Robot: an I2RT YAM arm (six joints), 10 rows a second.
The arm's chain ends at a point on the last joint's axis. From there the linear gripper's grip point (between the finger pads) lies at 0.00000 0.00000 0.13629 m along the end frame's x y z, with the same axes.
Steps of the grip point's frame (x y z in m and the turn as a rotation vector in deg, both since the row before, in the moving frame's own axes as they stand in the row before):
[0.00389, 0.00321, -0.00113, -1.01, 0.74, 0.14]
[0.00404, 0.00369, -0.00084, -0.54, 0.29, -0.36]
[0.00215, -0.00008, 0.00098, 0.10, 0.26, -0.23]
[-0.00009, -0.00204, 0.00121, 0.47, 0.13, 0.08]
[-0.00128, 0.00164, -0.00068, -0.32, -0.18, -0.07]
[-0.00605, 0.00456, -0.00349, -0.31, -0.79, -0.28]
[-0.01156, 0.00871, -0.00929, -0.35, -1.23, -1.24]
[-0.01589, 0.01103, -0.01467, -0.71, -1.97, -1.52]
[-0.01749, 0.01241, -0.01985, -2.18, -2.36, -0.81]
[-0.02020, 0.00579, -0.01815, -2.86, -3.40, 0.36]
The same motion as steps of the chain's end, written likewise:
[0.00213, 0.00081, -0.00110, -1.01, 0.74, 0.14]
[0.00335, 0.00241, -0.00083, -0.54, 0.29, -0.36]
[0.00153, 0.00016, 0.00098, 0.10, 0.26, -0.23]
[-0.00040, -0.00092, 0.00121, 0.47, 0.13, 0.08]
[-0.00085, 0.00088, -0.00068, -0.32, -0.18, -0.07]
[-0.00417, 0.00382, -0.00348, -0.31, -0.79, -0.28]
[-0.00864, 0.00785, -0.00926, -0.35, -1.23, -1.24]
[-0.01123, 0.00928, -0.01458, -0.71, -1.97, -1.52]
[-0.01192, 0.00719, -0.01964, -2.18, -2.36, -0.81]
[-0.01210, -0.00098, -0.01774, -2.86, -3.40, 0.36]

